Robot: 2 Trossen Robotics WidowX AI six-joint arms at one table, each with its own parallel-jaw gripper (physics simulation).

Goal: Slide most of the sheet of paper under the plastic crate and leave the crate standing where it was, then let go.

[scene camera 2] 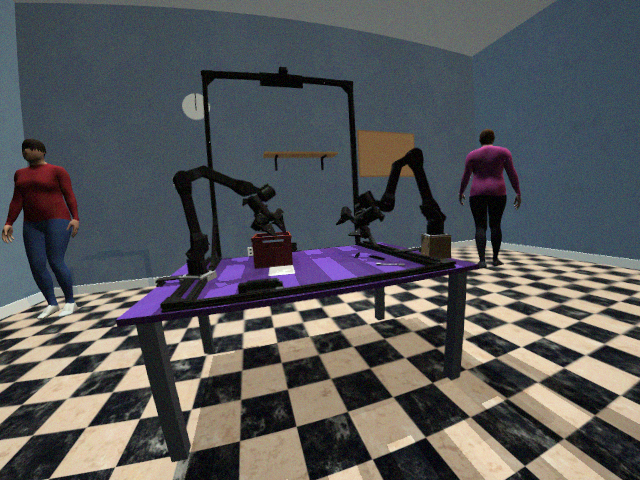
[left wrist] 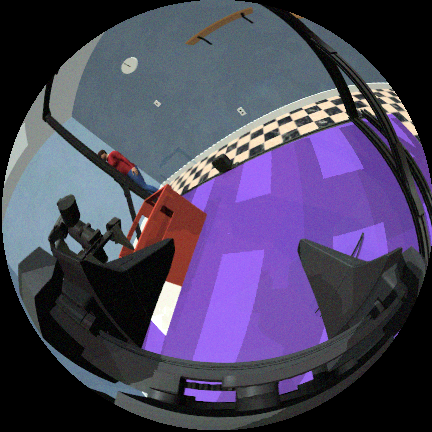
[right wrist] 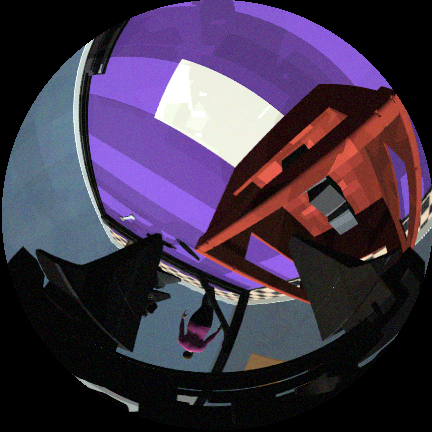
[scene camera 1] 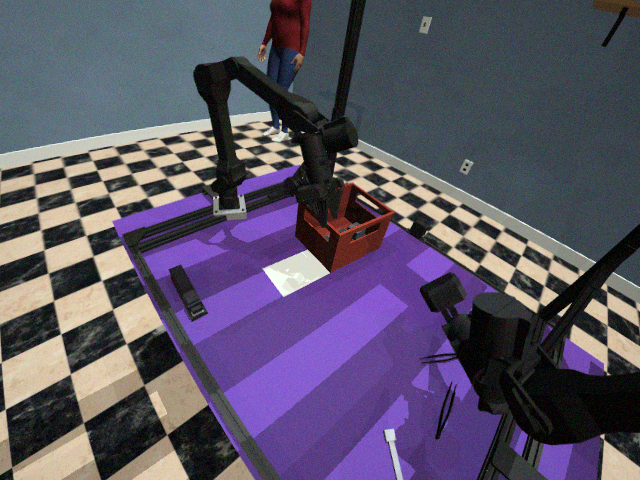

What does my right gripper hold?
Nothing.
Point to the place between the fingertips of my left gripper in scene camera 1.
At 444, 300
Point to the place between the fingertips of my right gripper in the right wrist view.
At 228, 241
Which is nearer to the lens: the red plastic crate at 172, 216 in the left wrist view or the white sheet of paper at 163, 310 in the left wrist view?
The red plastic crate.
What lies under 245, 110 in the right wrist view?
A white sheet of paper.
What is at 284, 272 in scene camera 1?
A white sheet of paper.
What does my left gripper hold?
Nothing.
